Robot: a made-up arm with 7 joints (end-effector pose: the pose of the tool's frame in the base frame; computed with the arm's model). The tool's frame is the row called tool.
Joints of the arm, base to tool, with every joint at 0 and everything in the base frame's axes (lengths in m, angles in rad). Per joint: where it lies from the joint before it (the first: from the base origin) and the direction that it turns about. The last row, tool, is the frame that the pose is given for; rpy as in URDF.
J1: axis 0 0 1 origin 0.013 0.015 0.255
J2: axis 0 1 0 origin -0.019 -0.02 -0.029
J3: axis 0 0 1 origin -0.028 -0.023 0.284
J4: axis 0 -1 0 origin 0.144 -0.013 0.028
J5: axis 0 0 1 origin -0.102 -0.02 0.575
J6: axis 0 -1 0 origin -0.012 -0.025 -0.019
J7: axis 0 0 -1 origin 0.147 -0.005 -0.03
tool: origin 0.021 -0.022 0.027 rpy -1.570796 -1.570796 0
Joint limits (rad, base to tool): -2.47..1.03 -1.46..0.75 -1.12..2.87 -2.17..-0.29 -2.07..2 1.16..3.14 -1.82..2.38
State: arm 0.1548 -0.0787 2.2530 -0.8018 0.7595 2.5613 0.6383
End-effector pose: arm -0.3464 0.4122 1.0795 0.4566 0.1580 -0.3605
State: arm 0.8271 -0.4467 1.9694 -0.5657 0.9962 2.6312 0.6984
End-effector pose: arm -0.5444 -0.0392 1.0481 0.5003 0.3346 0.2288
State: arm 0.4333 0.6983 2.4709 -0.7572 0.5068 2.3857 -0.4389
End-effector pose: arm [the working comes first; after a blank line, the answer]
Working (the frame after each row of the table, in the pose's form):
after J1: 0.0130 0.0150 0.2550 0.0000 0.0000 0.4333
after J2: 0.0042 -0.0111 0.2260 -0.1512 0.6872 0.4154
after J3: 0.1601 0.0357 0.4615 0.8555 0.5268 2.7402
after J4: 0.0617 0.1000 0.5503 -0.2278 0.6379 2.9917
after J5: 0.0901 0.3501 1.0776 0.0549 -0.6116 -2.6515
after J6: 0.0938 0.3676 1.0492 2.5557 0.7997 1.0765
after J7: 0.1548 0.4571 1.1531 2.8034 0.2355 1.1886

0.1863 0.4819 1.1461 1.3131 0.6222 -0.5485
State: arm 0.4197 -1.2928 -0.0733 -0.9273 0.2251 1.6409 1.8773
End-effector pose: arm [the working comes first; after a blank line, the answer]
Working (the frame after each row of the table, in the pose's form):
after J1: 0.0130 0.0150 0.2550 0.0000 0.0000 0.4197
after J2: 0.0038 -0.0110 0.2260 0.2711 -1.2727 0.3592
after J3: -0.2432 -0.1464 0.2770 0.3169 -1.2593 0.2966
after J4: -0.2225 -0.1629 0.4219 0.1415 -0.3457 0.3821
after J5: -0.4778 -0.3306 0.9200 0.1028 -0.3628 0.6045
after J6: -0.4668 -0.3538 0.8982 0.6040 -1.9429 0.3974
after J7: -0.4941 -0.3770 1.0440 1.9897 -0.6832 -0.7803

-0.4967 -0.3956 1.0079 0.4278 0.5302 -2.3894
